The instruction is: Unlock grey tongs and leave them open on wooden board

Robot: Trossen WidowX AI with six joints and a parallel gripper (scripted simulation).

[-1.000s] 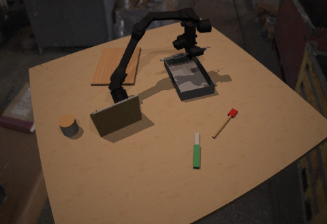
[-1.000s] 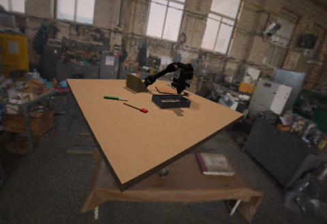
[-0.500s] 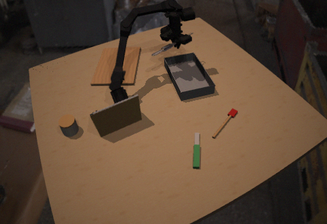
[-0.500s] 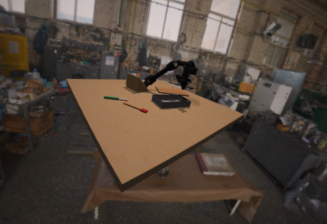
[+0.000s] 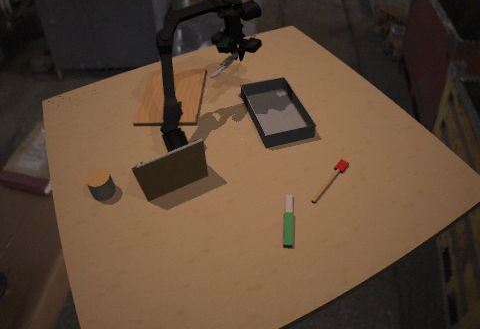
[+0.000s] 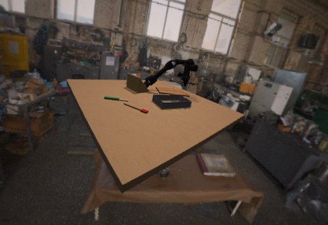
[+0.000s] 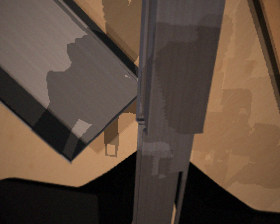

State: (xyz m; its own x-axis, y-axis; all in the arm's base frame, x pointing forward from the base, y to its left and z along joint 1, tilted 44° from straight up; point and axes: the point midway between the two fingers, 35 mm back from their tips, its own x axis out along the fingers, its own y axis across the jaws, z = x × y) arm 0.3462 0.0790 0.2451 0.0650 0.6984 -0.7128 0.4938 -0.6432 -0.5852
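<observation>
Right now the wooden board is 240 mm behind my gripper tip, 120 mm to the left of it and 140 mm below it. Round my gripper tip: red-headed spatula: 40 mm ahead, 550 mm to the right, 140 mm below; then roasting tin: 40 mm ahead, 200 mm to the right, 120 mm below.
</observation>
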